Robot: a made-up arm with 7 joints.
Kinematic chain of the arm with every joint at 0, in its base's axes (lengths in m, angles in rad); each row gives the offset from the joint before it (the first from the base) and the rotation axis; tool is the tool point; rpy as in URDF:
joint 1: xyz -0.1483 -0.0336 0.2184 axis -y
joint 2: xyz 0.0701 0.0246 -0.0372 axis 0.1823 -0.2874 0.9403
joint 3: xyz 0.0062 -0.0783 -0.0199 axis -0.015 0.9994 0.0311
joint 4: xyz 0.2 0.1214 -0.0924 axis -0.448 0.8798 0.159
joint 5: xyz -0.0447 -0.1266 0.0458 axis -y
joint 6: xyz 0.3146 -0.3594 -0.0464 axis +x
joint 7: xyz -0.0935 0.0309 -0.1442 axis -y
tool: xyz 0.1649 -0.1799 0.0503 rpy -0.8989 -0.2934 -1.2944
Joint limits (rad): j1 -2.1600..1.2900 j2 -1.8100..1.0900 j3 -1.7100..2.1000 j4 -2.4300..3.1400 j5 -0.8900..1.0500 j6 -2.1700..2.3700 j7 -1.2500..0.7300
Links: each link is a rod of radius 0.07 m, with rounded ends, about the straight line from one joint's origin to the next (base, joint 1, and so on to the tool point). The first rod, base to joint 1, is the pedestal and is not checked.
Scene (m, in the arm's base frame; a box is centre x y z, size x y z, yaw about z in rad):
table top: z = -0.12
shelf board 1: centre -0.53 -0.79 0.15 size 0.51 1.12 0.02 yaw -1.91
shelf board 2: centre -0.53 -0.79 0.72 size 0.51 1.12 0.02 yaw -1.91
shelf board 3: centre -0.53 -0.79 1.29 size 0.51 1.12 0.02 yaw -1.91
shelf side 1: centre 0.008 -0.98 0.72 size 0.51 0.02 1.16 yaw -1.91
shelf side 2: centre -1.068 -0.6 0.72 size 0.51 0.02 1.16 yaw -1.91
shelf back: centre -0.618 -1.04 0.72 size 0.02 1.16 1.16 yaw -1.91
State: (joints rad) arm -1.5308 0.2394 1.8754 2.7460 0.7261 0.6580 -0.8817
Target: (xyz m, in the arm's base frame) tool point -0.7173 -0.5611 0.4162
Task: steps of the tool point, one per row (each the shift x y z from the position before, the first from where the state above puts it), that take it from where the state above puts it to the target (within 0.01 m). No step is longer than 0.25 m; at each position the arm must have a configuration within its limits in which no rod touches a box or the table.
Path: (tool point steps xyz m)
1: -0.2284 0.0436 -0.0175

